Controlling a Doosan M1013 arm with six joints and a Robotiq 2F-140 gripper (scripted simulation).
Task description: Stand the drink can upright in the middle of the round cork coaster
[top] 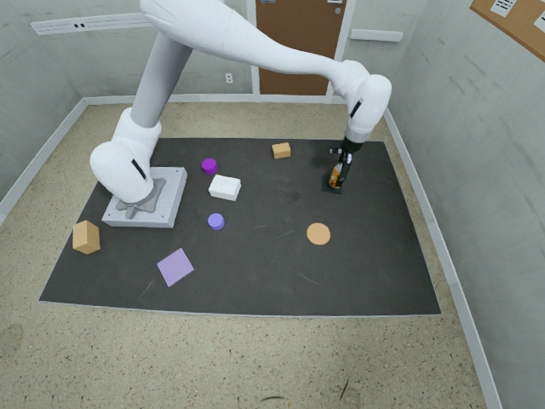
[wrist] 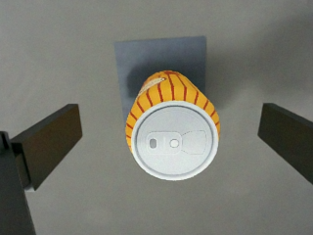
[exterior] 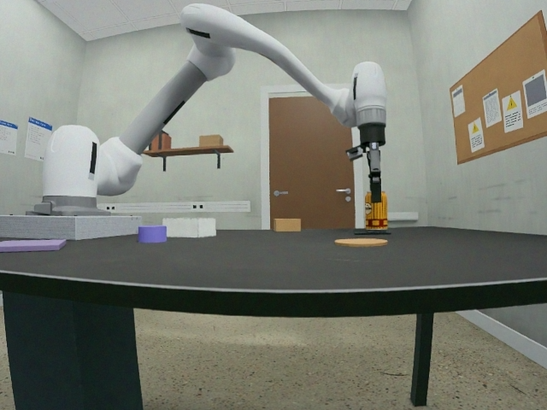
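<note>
Right now my hand is 30 mm above the drink can. Also, from my hand: dark square coaster (90 mm below, 10 mm behind); then round cork coaster (270 mm to the right, 90 mm below, 90 mm behind); then small tan block (280 mm behind, 190 mm to the left, 70 mm below).
</note>
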